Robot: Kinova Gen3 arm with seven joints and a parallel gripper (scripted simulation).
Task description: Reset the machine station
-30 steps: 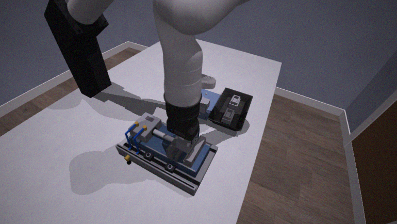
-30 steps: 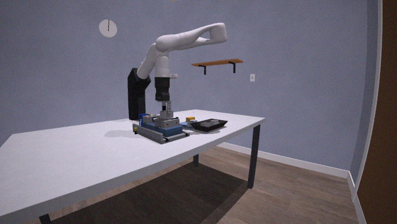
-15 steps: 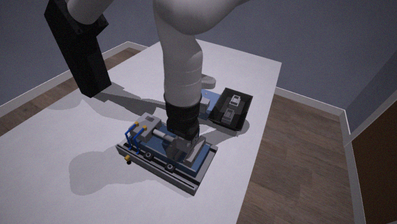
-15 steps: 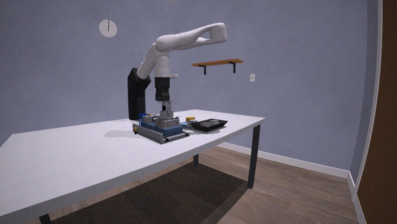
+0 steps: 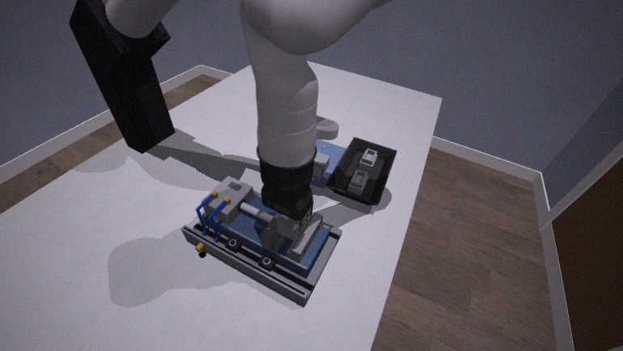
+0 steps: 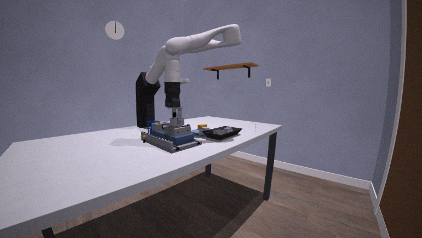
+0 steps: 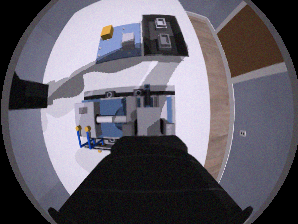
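The fixed jaw is 30 mm ahead of my hand and 70 mm below it. Round my hand: black outfeed tray 110 mm ahead, 290 mm to the left, 140 mm below; vise 70 mm behind, 20 mm to the left, 110 mm below; gray aluminum blank 20 mm behind, 270 mm to the left, 120 mm below.
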